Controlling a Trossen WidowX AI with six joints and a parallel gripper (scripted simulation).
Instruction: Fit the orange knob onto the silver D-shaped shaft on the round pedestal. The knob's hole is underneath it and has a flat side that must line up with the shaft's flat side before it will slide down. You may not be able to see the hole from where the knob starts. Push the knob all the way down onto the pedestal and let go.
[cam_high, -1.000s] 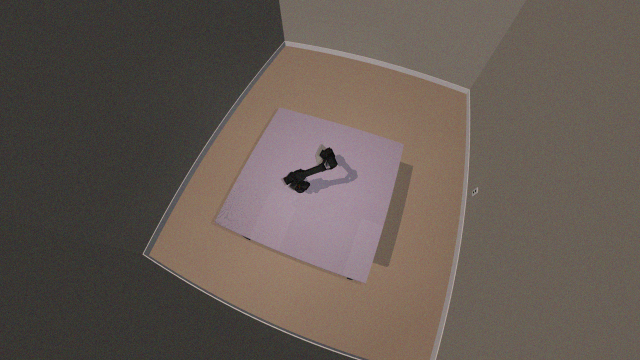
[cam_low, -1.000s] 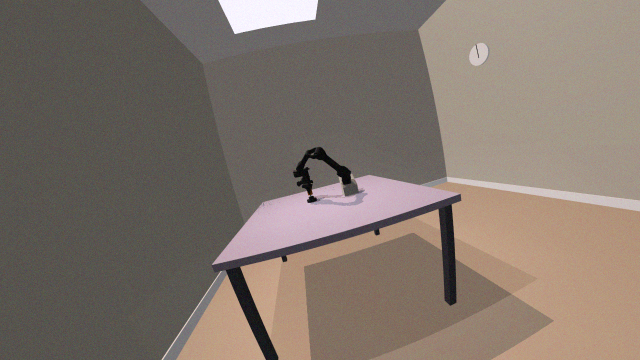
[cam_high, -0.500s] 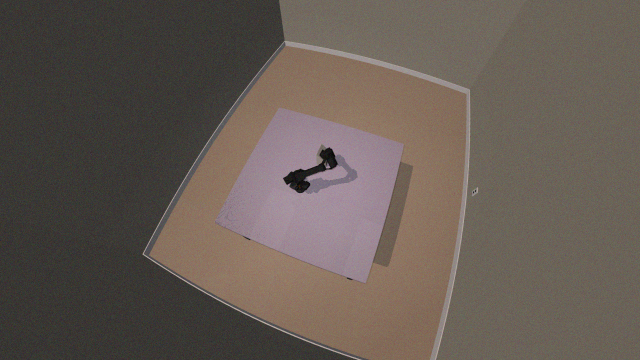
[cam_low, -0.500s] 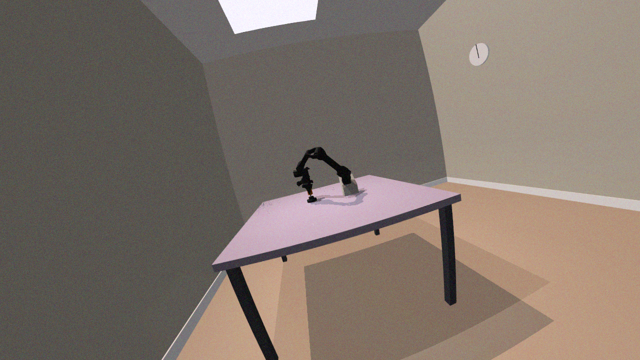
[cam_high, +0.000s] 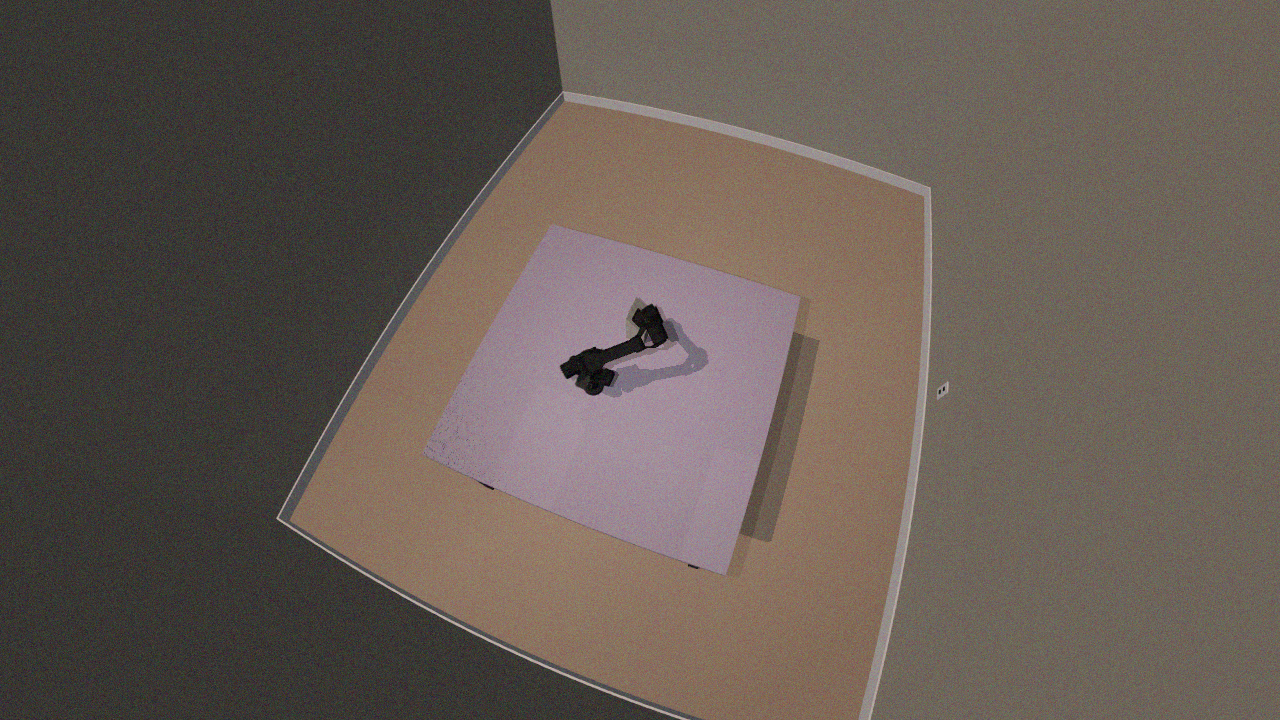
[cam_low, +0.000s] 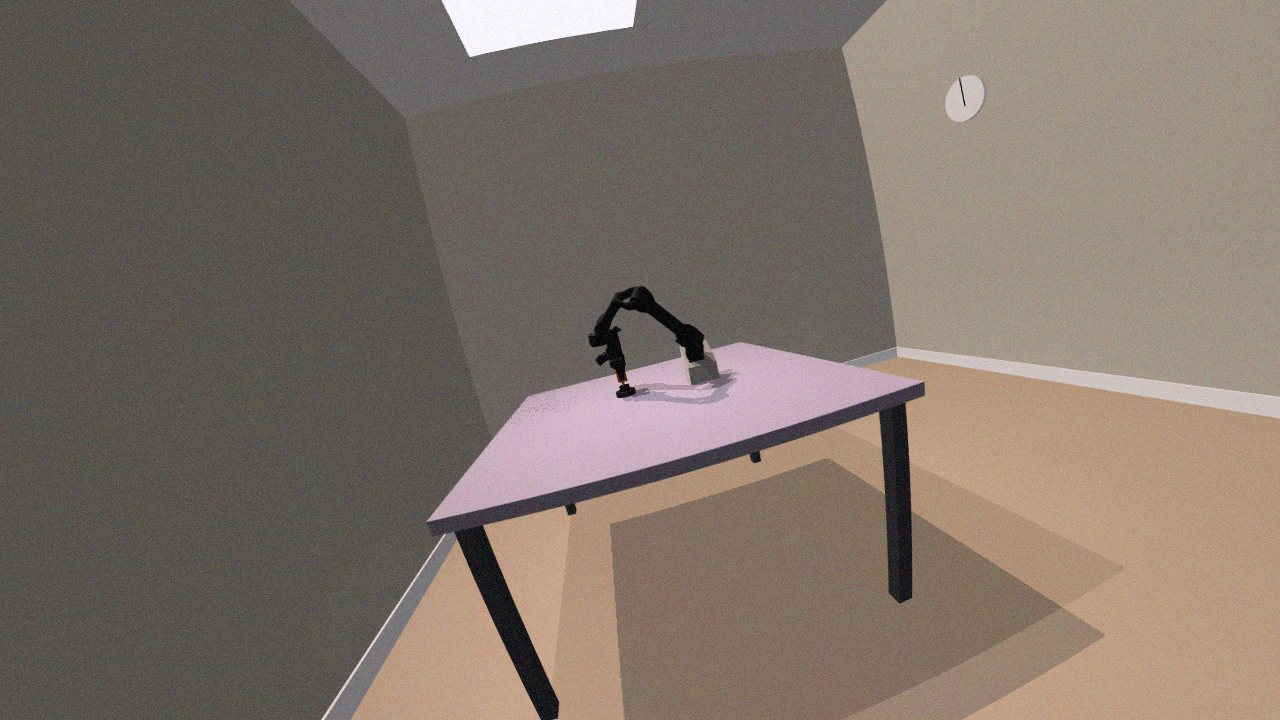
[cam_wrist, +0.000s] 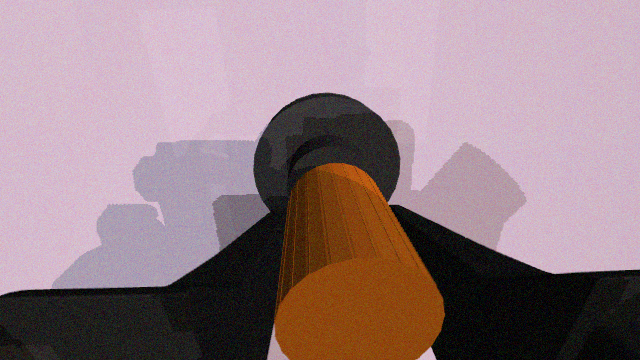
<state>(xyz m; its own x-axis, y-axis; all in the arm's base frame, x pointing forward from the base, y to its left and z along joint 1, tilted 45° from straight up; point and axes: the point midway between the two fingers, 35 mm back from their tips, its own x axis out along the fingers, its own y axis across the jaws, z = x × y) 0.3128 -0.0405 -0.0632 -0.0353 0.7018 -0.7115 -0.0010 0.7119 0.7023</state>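
Right now my gripper tip is 3 cm below the orange knob. Round my gripper tip: dark round pedestal (4 cm below).
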